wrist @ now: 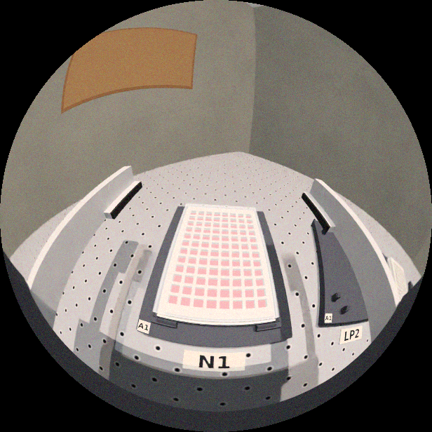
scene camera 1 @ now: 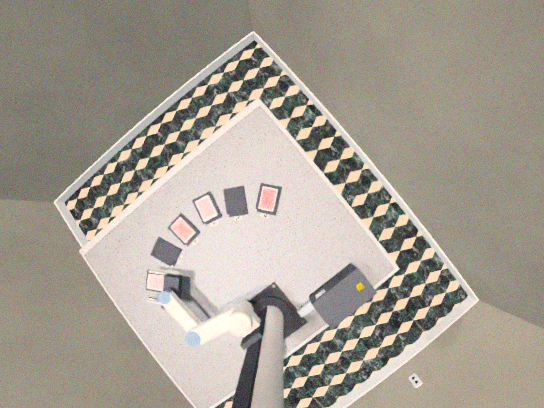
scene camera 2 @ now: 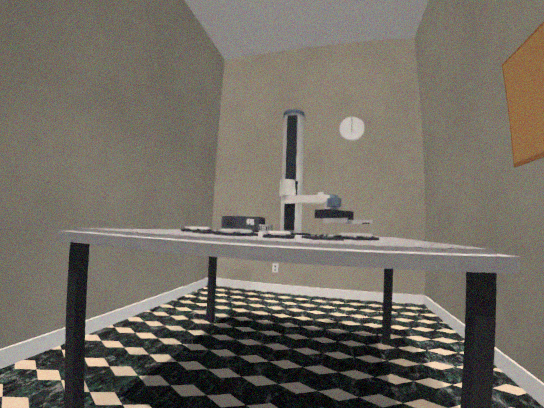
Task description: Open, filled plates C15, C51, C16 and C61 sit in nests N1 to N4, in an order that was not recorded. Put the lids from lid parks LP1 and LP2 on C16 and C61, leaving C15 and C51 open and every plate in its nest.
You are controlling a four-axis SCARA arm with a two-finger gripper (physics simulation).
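Frame: origin at the arm's base, x up, y back, z right, level; millimetres.
Seen in the pictures: gripper, fingertip midpoint: (scene camera 1: 148, 285) (scene camera 2: 360, 221); arm's base at its link origin: (scene camera 1: 270, 316).
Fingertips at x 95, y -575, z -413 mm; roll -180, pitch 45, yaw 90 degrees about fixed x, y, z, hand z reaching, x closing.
Note:
Pixels of each thing's middle, then the offset from my fingertips to it. "spot": a spot on its surface instead.
- N1 at the middle of its body: (scene camera 1: 157, 282) dx -58, dy +16, dz +16 mm
- Lid park LP2 at the middle of its body: (scene camera 2: 321, 236) (scene camera 1: 165, 252) dx -72, dy -96, dz +162 mm
- paler plate at the middle of its body: (scene camera 1: 205, 208) dx -58, dy -140, dz +520 mm
- bare dark lid park at the middle of its body: (scene camera 1: 235, 201) dx -72, dy -65, dz +674 mm
- dark grey box at a spot on its surface: (scene camera 1: 342, 296) spot: dx +33, dy +677, dz +812 mm
My gripper (scene camera 1: 154, 284) (scene camera 2: 369, 221) (wrist: 224, 176) is open and empty, its fingers wide apart above nest N1 (wrist: 215, 334). The filled plate in N1 (scene camera 1: 155, 281) (wrist: 217, 265) looks pale, with a clear lid's edge around it; its code is not readable. Lid park LP2 (scene camera 1: 166, 251) (wrist: 342, 280) is bare dark. Along the arc in scene camera 1 follow a pink open plate (scene camera 1: 183, 229), a paler plate (scene camera 1: 207, 208) that looks lidded, a bare dark lid park (scene camera 1: 235, 201), which is LP1, and a pink open plate (scene camera 1: 268, 199). All plates sit in dark nests.
A dark grey box (scene camera 1: 342, 296) (scene camera 2: 240, 222) stands on the table (scene camera 1: 300, 240) (scene camera 2: 430, 254) beside the arm's base. The arm's column (scene camera 1: 272, 355) (scene camera 2: 300, 150) rises from there. A plate (wrist: 398, 280) partly shows at the wrist view's right edge, past LP2.

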